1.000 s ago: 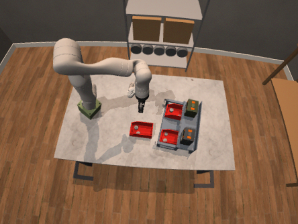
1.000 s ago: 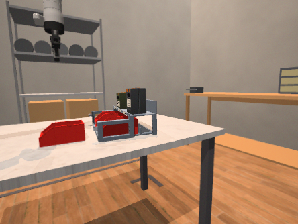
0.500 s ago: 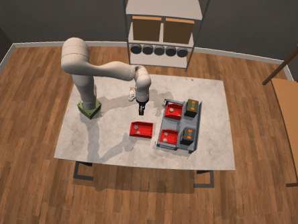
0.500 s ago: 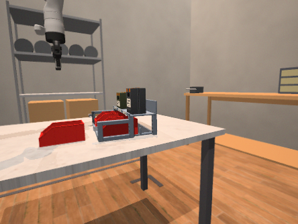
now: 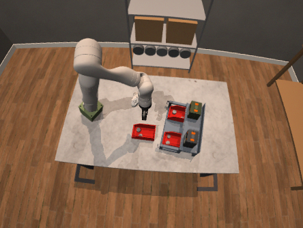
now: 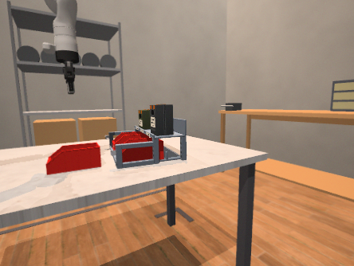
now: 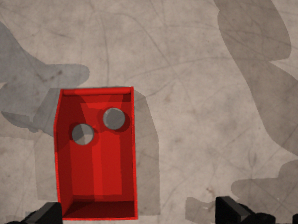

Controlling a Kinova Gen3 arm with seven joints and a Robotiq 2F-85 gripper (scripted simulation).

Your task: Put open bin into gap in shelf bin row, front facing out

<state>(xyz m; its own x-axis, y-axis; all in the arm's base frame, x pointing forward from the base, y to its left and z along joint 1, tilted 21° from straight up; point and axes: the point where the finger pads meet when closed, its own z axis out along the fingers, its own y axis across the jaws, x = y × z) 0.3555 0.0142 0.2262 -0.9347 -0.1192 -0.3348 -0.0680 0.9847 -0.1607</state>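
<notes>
My hand is 260 mm above the grey round part, 80 mm to the left of it and 30 mm past it. The rest, counted from my hand: black tool case 320 mm ahead, 110 mm below, 90 mm to the right; then grey shelf 260 mm ahead, 210 mm below, 30 mm to the left.
</notes>
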